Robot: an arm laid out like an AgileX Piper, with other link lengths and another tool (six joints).
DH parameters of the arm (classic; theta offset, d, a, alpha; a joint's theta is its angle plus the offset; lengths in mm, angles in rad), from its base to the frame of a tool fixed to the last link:
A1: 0 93.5 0 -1.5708
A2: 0.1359 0 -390.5 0
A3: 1.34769 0 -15.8 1.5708
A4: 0 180.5 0 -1.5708
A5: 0 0 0 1.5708
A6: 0.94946 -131.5 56 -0.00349
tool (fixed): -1.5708 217.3 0 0
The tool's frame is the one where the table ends.
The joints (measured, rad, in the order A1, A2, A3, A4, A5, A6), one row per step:
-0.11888, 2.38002, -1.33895, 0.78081, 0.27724, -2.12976
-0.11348, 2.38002, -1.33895, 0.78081, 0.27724, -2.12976
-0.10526, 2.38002, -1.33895, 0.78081, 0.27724, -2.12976
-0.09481, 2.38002, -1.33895, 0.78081, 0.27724, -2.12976
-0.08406, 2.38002, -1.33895, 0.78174, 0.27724, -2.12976
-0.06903, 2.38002, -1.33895, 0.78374, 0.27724, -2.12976
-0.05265, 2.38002, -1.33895, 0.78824, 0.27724, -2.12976
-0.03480, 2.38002, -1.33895, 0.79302, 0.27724, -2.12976
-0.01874, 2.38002, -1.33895, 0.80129, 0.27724, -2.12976
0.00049, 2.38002, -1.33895, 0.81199, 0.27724, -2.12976
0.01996, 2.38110, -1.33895, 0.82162, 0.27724, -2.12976
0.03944, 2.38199, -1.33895, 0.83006, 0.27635, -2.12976
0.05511, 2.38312, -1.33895, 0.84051, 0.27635, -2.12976
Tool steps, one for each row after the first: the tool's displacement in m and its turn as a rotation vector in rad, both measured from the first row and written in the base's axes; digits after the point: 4 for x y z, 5 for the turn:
0.0003, 0.0023, 0.0000, 0.00000, 0.00000, 0.00540
0.0007, 0.0057, 0.0000, 0.00000, 0.00000, 0.01362
0.0012, 0.0101, 0.0000, 0.00000, 0.00000, 0.02407
0.0017, 0.0147, 0.0000, 0.00054, -0.00005, 0.03406
0.0022, 0.0211, 0.0000, 0.00169, -0.00016, 0.04746
0.0027, 0.0284, 0.0000, 0.00428, -0.00037, 0.06017
0.0031, 0.0362, 0.0000, 0.00704, -0.00054, 0.07412
0.0034, 0.0436, -0.0001, 0.01182, -0.00082, 0.08343
0.0035, 0.0524, -0.0001, 0.01801, -0.00107, 0.09393
0.0034, 0.0613, -0.0005, 0.02363, -0.00009, 0.10553
0.0032, 0.0701, -0.0009, 0.02798, 0.00024, 0.11774
0.0029, 0.0774, -0.0014, 0.03402, 0.00140, 0.12485

